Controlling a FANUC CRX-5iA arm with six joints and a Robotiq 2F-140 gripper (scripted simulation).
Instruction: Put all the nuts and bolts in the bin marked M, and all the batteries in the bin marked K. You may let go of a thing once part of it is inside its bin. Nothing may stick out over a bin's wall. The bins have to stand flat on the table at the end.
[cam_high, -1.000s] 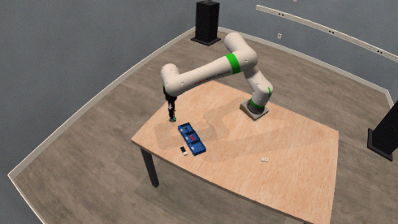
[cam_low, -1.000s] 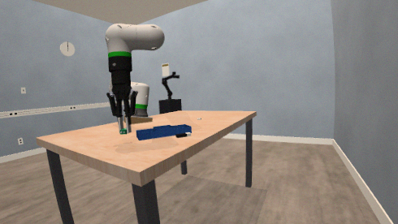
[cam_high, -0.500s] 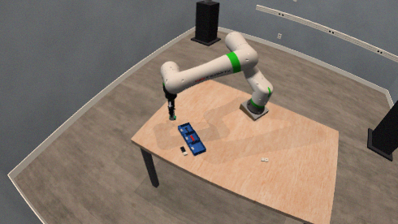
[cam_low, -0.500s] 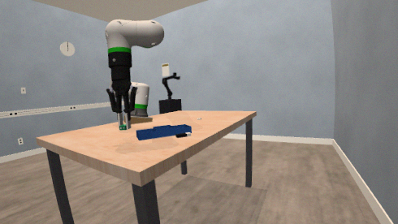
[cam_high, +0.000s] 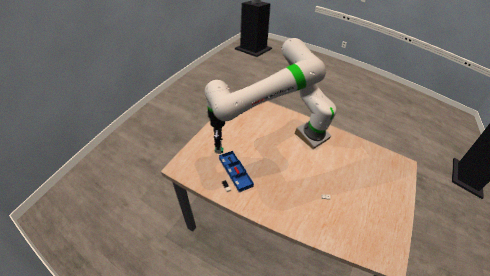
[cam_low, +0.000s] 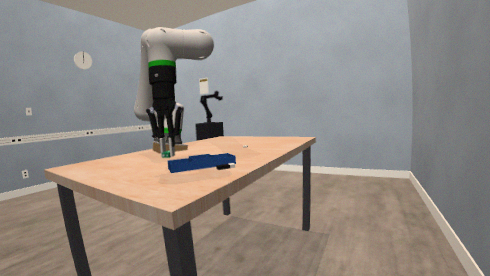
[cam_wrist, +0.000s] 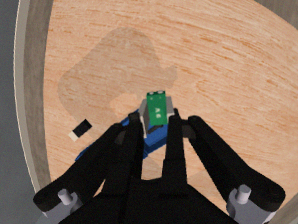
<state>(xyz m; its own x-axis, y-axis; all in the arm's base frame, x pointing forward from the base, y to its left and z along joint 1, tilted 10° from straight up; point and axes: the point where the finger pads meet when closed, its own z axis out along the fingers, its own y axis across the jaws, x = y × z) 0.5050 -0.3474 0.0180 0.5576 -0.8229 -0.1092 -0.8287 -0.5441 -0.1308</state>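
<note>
My gripper is now 130 mm to the right of the joined blue bins, 70 mm above it and 20 mm short of it. Also, from my hand: red battery 140 mm to the left, 80 mm below, 10 mm ahead; then green battery 30 mm below, 10 mm to the right, 10 mm ahead; then small dark bolt 80 mm below, 60 mm to the left, 20 mm behind.
</note>
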